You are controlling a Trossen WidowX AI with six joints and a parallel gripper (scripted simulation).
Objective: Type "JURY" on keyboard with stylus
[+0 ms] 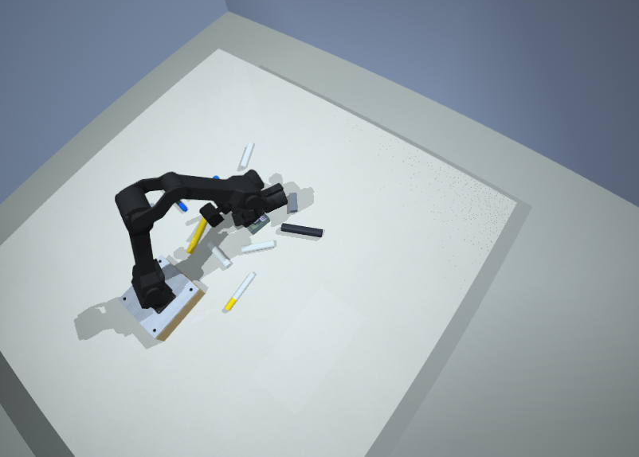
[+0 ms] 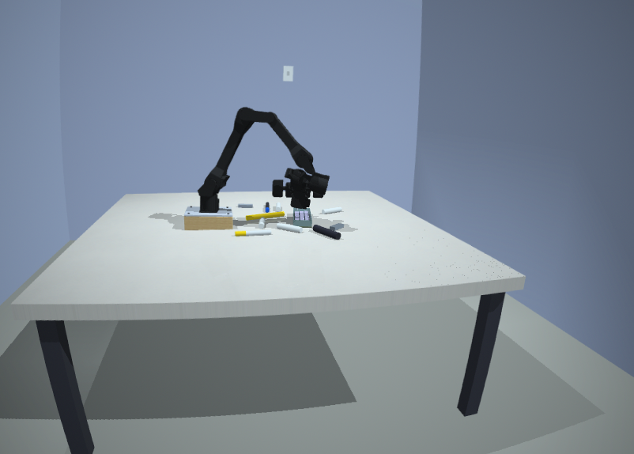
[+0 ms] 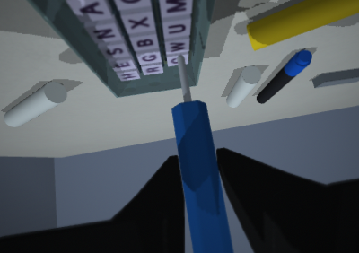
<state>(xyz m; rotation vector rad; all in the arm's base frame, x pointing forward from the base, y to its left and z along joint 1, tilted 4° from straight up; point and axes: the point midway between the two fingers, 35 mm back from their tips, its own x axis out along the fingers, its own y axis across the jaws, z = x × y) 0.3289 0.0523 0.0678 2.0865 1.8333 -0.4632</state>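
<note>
Now: gripper tip 1 cm above the blue stylus. The rest, counted from my gripper tip: black cylinder: 24 cm to the right, 8 cm below, 7 cm ahead; then black-and-blue pen: 14 cm to the left, 11 cm behind, 8 cm below; then yellow stick: 12 cm behind, 8 cm below, 1 cm to the left.
</note>
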